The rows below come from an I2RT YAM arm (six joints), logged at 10 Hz.
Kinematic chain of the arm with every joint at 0, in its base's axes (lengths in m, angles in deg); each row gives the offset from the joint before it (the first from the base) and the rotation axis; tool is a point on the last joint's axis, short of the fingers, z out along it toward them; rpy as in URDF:
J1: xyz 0 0 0.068 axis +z
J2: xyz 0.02 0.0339 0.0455 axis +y
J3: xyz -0.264 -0.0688 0 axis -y
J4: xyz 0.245 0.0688 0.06 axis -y
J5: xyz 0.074 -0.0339 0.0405 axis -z
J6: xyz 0.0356 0 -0.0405 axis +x
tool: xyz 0 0 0 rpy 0 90 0
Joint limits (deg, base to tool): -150..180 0..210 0..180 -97..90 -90..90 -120..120
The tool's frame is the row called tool.
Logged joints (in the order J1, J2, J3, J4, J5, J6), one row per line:
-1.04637, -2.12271, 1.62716, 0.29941, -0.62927, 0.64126
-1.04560, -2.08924, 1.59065, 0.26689, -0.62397, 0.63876
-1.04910, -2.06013, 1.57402, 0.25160, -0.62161, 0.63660
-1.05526, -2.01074, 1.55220, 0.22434, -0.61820, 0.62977
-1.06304, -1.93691, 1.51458, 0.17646, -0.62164, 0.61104
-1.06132, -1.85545, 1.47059, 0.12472, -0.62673, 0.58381
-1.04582, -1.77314, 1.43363, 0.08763, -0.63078, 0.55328
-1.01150, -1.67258, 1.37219, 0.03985, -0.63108, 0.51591
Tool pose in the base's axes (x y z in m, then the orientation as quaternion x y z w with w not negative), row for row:
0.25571, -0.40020, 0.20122, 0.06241, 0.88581, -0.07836, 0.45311
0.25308, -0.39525, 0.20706, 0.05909, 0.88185, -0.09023, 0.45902
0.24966, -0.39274, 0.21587, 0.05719, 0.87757, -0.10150, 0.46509
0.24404, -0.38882, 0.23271, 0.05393, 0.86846, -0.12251, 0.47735
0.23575, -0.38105, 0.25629, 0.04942, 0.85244, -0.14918, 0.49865
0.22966, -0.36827, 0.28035, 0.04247, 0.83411, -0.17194, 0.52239
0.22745, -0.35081, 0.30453, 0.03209, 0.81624, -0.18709, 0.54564
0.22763, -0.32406, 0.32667, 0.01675, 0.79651, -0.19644, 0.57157
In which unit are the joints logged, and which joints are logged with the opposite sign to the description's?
The joints are logged in radians. Opposite sign: J2, J4, J6.
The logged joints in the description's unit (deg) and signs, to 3 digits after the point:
-59.953, 121.622, 93.229, -17.155, -36.055, -36.741
-59.908, 119.705, 91.138, -15.292, -35.751, -36.598
-60.109, 118.037, 90.185, -14.416, -35.616, -36.474
-60.462, 115.207, 88.935, -12.854, -35.420, -36.083
-60.908, 110.977, 86.779, -10.110, -35.617, -35.010
-60.809, 106.309, 84.259, -7.146, -35.909, -33.450
-59.921, 101.593, 82.141, -5.021, -36.141, -31.701
-57.955, 95.832, 78.621, -2.283, -36.158, -29.559

